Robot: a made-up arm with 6 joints.
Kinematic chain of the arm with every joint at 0, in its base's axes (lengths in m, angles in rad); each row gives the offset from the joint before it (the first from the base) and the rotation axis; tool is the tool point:
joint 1: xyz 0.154 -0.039 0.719 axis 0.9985 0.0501 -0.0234
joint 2: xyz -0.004 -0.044 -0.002 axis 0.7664 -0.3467 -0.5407
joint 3: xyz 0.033 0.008 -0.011 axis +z
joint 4: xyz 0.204 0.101 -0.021 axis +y
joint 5: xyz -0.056 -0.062 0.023 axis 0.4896 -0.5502 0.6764
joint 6: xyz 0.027 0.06 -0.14 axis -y
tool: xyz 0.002 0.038 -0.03
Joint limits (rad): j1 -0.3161..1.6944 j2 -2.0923..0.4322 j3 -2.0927..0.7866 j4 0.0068..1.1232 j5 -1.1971..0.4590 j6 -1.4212..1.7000
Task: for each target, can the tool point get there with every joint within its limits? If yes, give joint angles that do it. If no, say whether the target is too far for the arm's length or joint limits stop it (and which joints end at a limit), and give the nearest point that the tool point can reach.
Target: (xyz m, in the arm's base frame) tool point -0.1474 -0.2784 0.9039
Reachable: no: joint limits stop it (at a limit: joint 1, joint 2, joint 3, joint 5) | nearest point -0.0097 -0.2441 0.7235 | short by 0.230 m
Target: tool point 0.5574 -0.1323 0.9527
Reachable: no: joint limits stop it (at a limit: joint 1, joint 3, joint 4) | nearest point 0.4211 -0.1464 0.8135 | short by 0.195 m
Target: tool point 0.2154 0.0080 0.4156
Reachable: yes | joints 0.4380 -1.3841 -0.3016 0.1597 0.1875 0.0459
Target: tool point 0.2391 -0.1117 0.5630
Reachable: yes | joints 0.2863 -1.2237 -1.1517 0.8019 -0.6083 0.8464
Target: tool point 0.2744 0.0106 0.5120
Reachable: yes | joints -0.1458 -0.3276 -0.1147 0.3800 0.1055 -0.4478
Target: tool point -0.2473 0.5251 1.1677
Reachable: no: too far | nearest point 0.0347 0.2009 0.8417 | short by 0.539 m
